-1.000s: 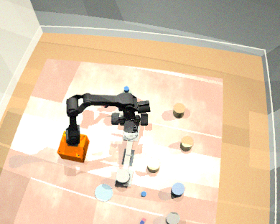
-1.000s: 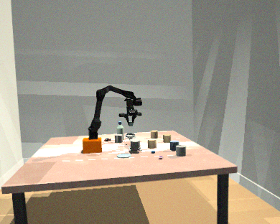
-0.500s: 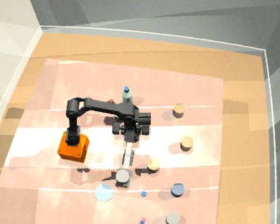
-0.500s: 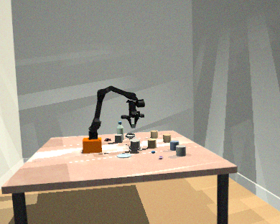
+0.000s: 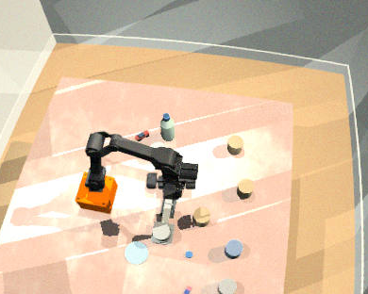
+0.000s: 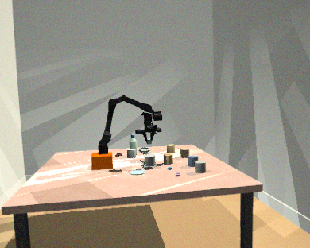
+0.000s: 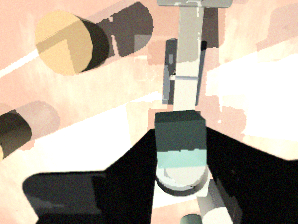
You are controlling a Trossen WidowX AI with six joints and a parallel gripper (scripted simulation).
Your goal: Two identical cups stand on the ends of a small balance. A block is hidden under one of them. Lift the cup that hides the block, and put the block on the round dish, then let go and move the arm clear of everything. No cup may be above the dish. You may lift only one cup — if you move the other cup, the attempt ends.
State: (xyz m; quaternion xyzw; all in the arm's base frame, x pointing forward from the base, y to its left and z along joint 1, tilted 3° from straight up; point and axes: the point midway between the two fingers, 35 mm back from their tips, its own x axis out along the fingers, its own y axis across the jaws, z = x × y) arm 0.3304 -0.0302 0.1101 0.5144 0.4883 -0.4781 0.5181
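Now: gripper tip 240 mm to the left of the round light-blue dish, 150 mm past it and 150 mm above it. Also, from my gripper tip: balance 110 mm below, 20 mm to the right, 20 mm behind; small blue piece 230 mm to the right, 150 mm below, 70 mm ahead; grey cup 260 mm to the left, 110 mm below, 90 mm behind.
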